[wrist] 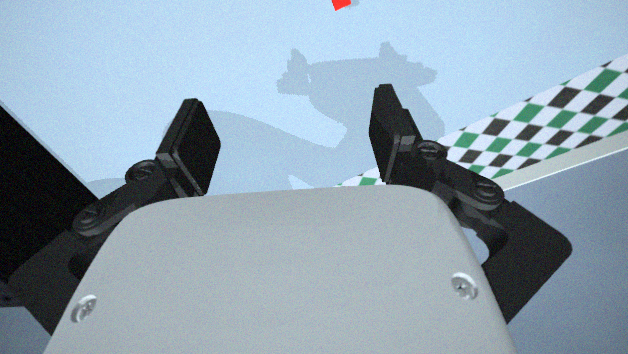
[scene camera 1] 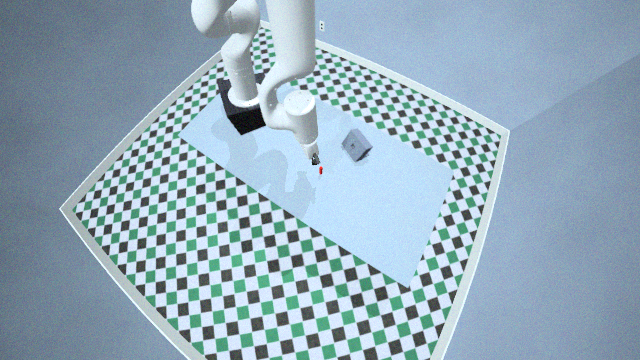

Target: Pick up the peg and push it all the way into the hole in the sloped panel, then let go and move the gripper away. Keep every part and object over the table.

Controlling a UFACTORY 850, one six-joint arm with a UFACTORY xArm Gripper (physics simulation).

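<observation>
A small red peg (scene camera 1: 321, 170) (wrist: 341, 4) is on the light blue table; in the scene view it appears upright, and in the wrist view part of it shows at the top edge. The grey block with the sloped panel (scene camera 1: 358, 145) stands on the table to the right of the gripper in the scene view, with a small dark hole in its face. It does not show in the wrist view. My gripper (scene camera 1: 315, 159) (wrist: 291, 115) is open with nothing between its fingers. It is above the table, close to the peg in the scene view; its exact height is hard to tell.
The light blue table (scene camera 1: 380, 210) lies over a green, black and white checkered floor (scene camera 1: 240, 280). The black base block (scene camera 1: 246, 120) of the arm stands at the table's back left. The arm's shadows fall on the table beside the gripper.
</observation>
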